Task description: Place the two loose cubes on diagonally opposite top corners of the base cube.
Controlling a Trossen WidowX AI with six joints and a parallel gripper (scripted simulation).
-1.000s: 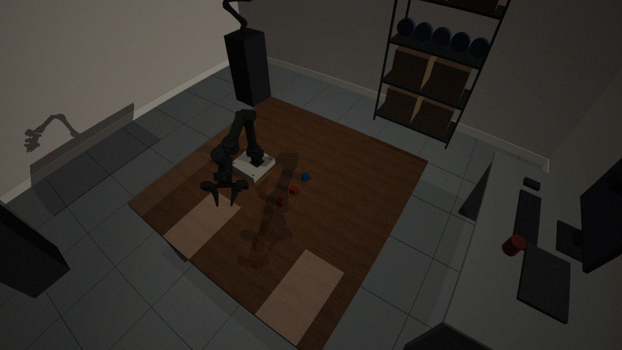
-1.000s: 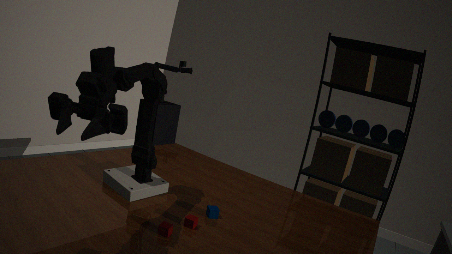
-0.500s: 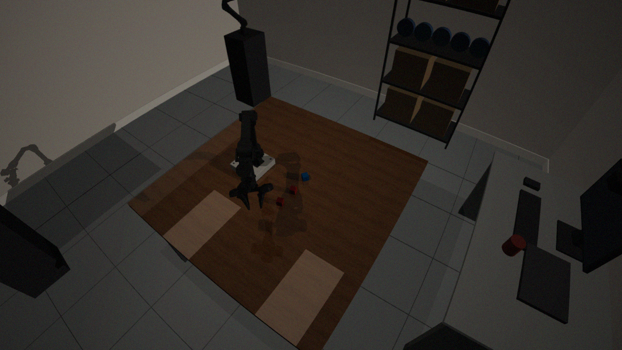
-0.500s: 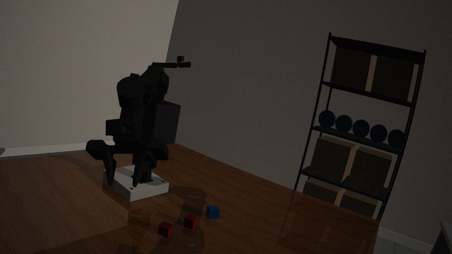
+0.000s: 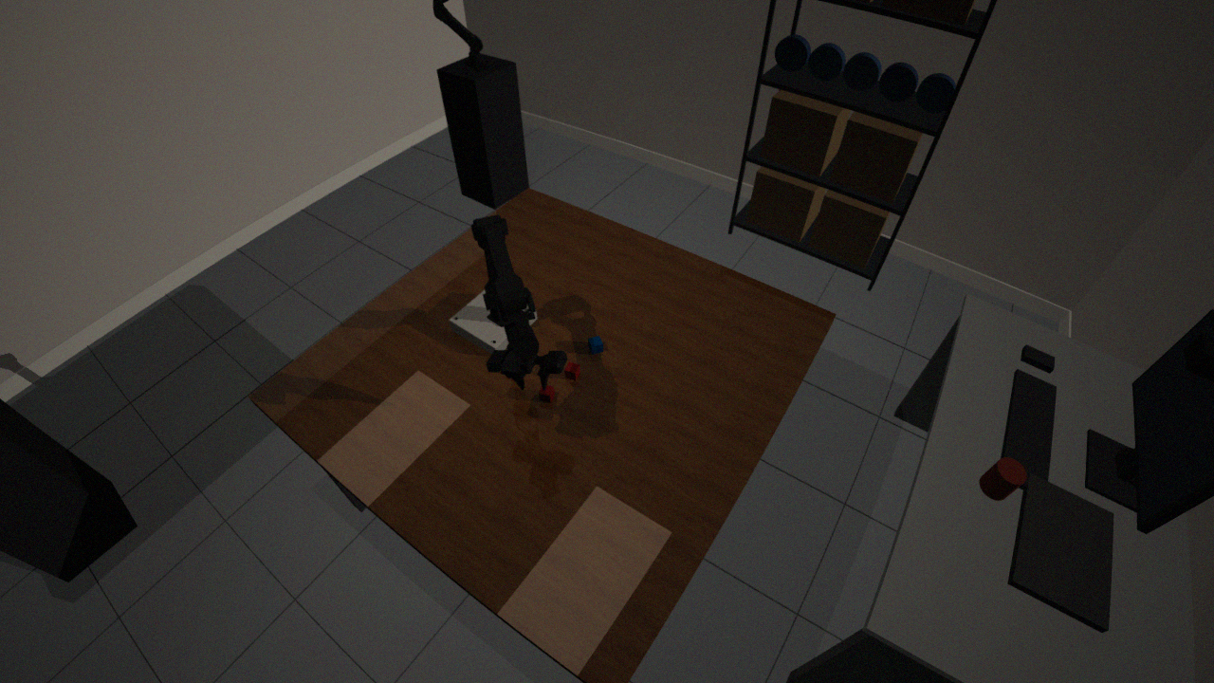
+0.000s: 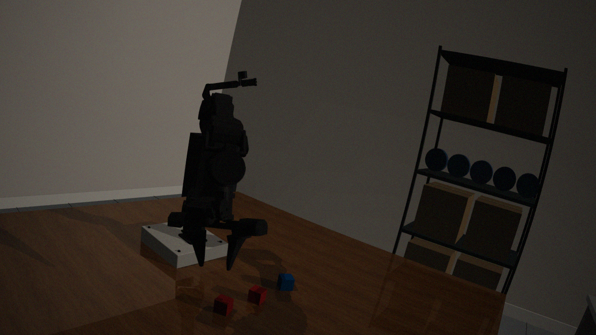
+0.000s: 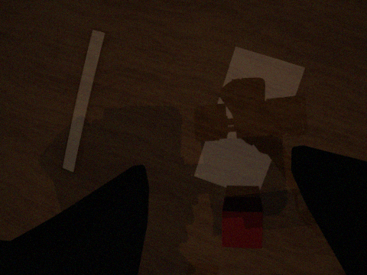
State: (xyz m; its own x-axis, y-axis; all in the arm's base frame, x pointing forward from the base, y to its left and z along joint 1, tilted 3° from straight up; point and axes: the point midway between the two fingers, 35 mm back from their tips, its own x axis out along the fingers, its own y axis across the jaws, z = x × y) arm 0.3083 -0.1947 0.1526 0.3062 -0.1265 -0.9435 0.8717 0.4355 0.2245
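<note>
Right now my gripper tip is 300 mm to the right of the blue cube, 130 mm above it and 40 mm past it.
</note>
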